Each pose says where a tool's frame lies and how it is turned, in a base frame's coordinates. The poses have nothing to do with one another.
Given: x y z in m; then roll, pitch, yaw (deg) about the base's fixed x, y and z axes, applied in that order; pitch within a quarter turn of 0, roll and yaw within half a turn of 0.
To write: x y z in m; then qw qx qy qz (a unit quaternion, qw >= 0). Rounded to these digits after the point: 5 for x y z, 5 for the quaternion.
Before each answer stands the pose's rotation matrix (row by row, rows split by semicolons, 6 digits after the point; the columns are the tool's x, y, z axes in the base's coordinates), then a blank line. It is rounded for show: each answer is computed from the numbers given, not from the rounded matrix.
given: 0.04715 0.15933 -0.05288 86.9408 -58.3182 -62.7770
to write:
0.240256 -0.341273 -0.908741; -0.467026 0.780053 -0.416419; 0.850978 0.524453 0.028029

0.04715 0.15933 -0.05288 0.71560 0.32870 -0.61477 -0.04393
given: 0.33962 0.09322 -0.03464 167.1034 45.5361 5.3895
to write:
0.697363 0.250143 -0.671650; 0.065791 -0.955504 -0.287549; -0.713692 0.156337 -0.682790

0.33962 0.09322 -0.03464 0.12152 0.91319 0.08649 -0.37926
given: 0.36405 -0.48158 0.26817 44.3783 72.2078 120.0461
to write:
-0.152996 -0.952128 0.264660; 0.264505 0.218587 0.939285; -0.952171 0.213710 0.218399

0.36405 -0.48158 0.26817 0.56657 -0.32016 0.53693 0.53684
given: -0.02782 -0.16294 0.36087 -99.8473 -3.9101 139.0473
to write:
-0.753493 0.061352 -0.654587; 0.653910 0.173202 -0.736480; 0.068191 -0.982974 -0.170625

-0.02782 -0.16294 0.36087 0.24954 -0.24695 -0.72411 0.59365
